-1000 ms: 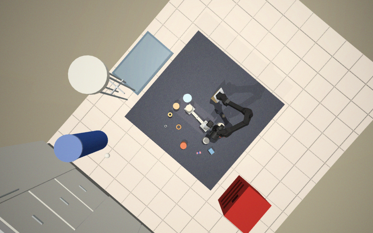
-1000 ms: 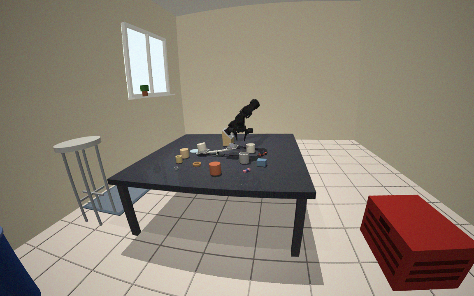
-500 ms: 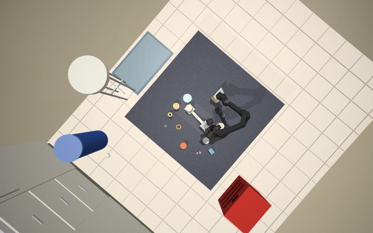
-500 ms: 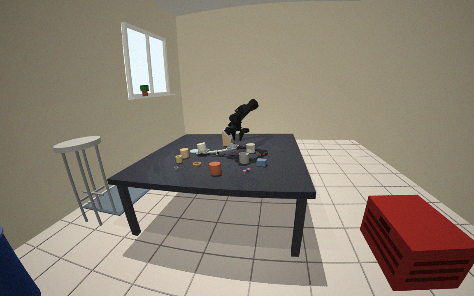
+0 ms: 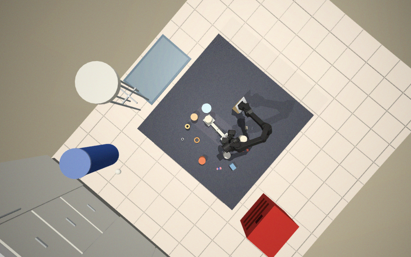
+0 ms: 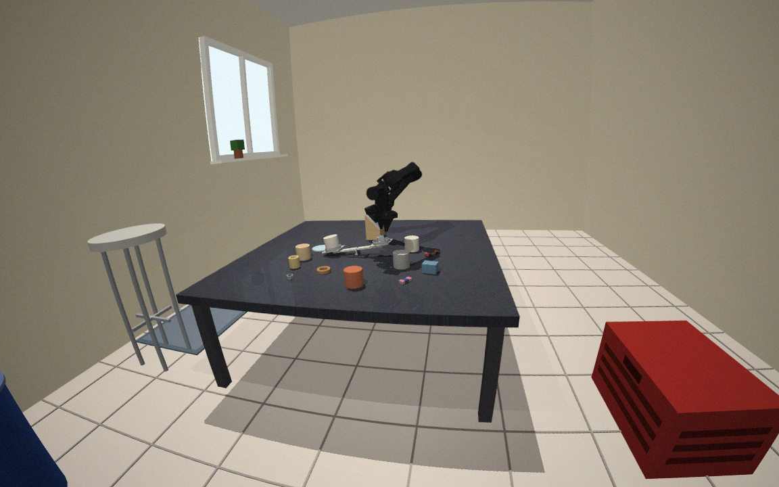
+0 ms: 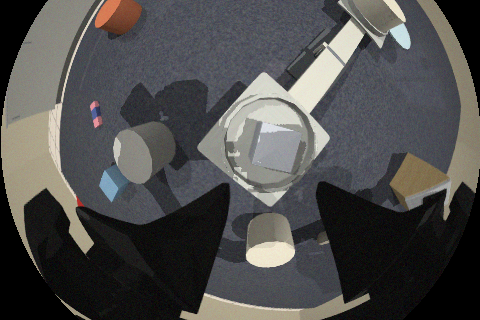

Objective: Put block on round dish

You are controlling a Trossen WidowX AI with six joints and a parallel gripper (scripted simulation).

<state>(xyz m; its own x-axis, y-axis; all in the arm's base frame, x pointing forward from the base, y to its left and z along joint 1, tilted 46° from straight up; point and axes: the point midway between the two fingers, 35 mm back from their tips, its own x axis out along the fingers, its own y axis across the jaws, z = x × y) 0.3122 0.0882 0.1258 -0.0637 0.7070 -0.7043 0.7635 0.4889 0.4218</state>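
My gripper tip is 4 cm above the grey block, 1 cm to the left of it and 1 cm short of it. The rest, counted from my gripper tip: grey cylinder: 11 cm to the left, 10 cm ahead, 9 cm below; red toy car: 22 cm to the left, 11 cm below, 5 cm behind; cream cup: 13 cm to the left, 11 cm behind, 9 cm below.
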